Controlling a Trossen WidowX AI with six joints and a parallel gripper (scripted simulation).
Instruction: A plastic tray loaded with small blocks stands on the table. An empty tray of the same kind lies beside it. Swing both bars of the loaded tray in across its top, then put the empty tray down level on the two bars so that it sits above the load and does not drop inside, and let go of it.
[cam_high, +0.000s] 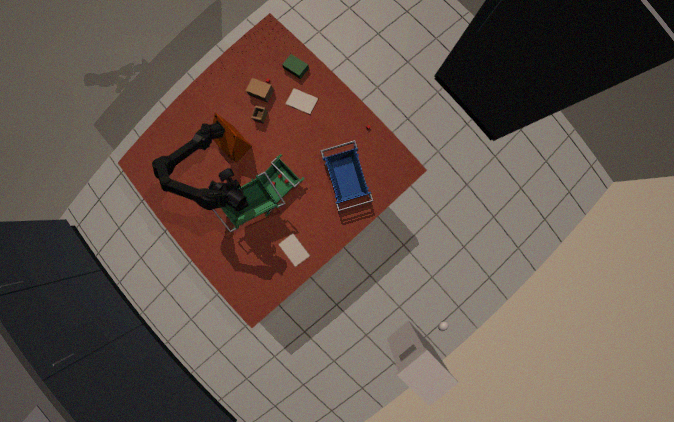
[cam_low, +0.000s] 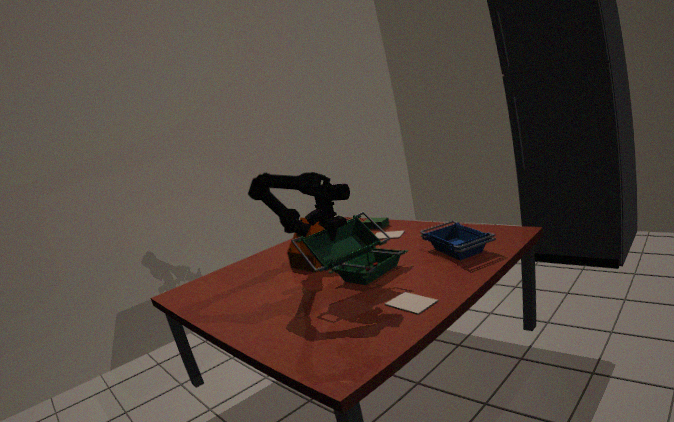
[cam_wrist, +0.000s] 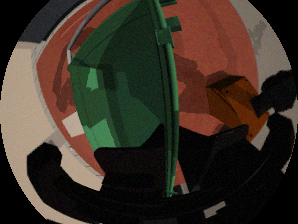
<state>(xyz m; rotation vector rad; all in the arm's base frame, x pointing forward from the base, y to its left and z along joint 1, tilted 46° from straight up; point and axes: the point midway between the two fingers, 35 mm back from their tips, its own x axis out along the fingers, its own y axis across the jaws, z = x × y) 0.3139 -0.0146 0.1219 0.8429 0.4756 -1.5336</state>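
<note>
The green tray lies 7 cm ahead of my gripper tip and 2 cm to the right of it. From my gripper tip the other things lie so: tan box (41 cm behind, 38 cm to the left, 15 cm below); then green block (61 cm to the left, 39 cm behind, 16 cm below).
</note>
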